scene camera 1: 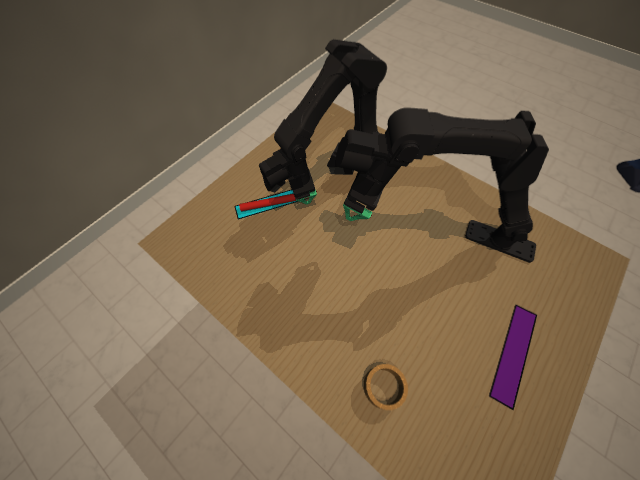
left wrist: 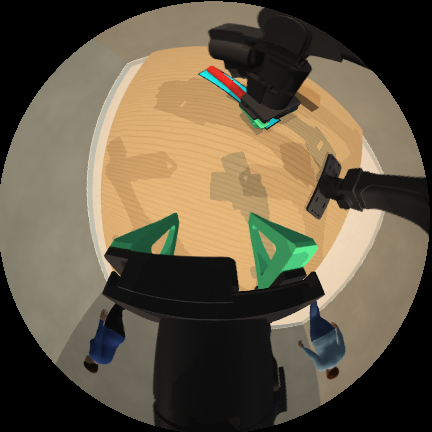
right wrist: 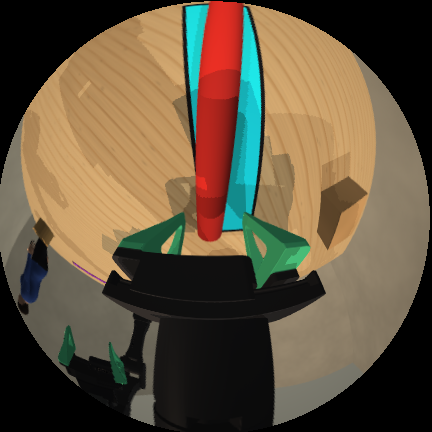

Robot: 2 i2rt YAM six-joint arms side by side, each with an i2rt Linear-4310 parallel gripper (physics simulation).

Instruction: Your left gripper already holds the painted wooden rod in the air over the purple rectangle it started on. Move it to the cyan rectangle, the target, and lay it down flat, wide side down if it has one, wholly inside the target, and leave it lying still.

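Places are measured from the left arm's base along level axes (x ahead, y left, z up), in millimetres.
Where they show: left gripper, fingertip midpoint: [scene camera 1: 353, 208] [left wrist: 213, 217] [right wrist: 87, 335]; right gripper, fingertip midpoint: [scene camera 1: 305, 196] [left wrist: 262, 119] [right wrist: 213, 216]; left arm's base, link origin: [scene camera 1: 499, 241]; right arm's base, link origin: [left wrist: 324, 185].
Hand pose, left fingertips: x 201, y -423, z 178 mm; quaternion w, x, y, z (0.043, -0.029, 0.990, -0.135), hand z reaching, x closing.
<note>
Each offset is from my left fingertips to the top centre of the thing. "pt": to the spot under its first point.
The red rod {dx -25, dy -274, dz -154 mm} [scene camera 1: 266, 202] [left wrist: 225, 80] [right wrist: 216, 130] lies lengthwise along the cyan rectangle [scene camera 1: 247, 213] [left wrist: 212, 80] [right wrist: 250, 125], slightly askew. In the right wrist view its near end lies at the rectangle's left border and appears to stick out past the near corner; its far end is cut off. My right gripper [scene camera 1: 309, 200] [right wrist: 213, 216] is open at the rod's near end, with fingers either side and nothing gripped. My left gripper [scene camera 1: 356, 217] [left wrist: 213, 217] is open and empty above the table, to the right of the rod in the scene view. The purple rectangle {pt dx +124, dy +515, dz -177 mm} [scene camera 1: 513, 356] is bare.
A wooden ring {pt dx +356, dy +201, dz -129 mm} [scene camera 1: 368, 387] lies on the table near the front in the scene view. The left arm's black base plate [scene camera 1: 475, 235] stands at the right of the table. The two arms stand close together, their grippers a short way apart. A brown angular shape {dx -216, dy -326, dz -138 mm} [right wrist: 345, 220] shows at right in the right wrist view.
</note>
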